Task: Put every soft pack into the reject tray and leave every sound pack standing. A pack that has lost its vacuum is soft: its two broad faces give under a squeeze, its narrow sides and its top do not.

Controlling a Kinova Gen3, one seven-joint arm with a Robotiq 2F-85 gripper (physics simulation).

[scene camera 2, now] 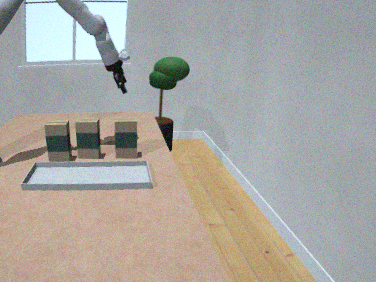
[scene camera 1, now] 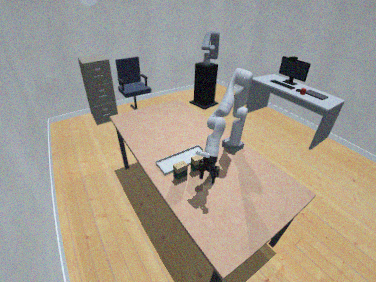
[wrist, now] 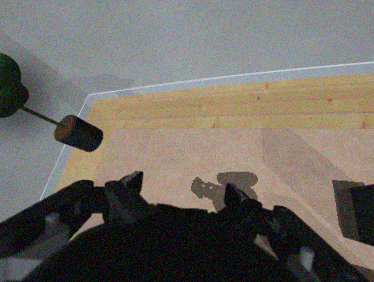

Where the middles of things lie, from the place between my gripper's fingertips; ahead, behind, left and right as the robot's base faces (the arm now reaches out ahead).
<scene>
The reject tray (scene camera 2: 94, 175) is 40 cm to the right of my hand, 20 cm below it and 20 cm behind it.
</scene>
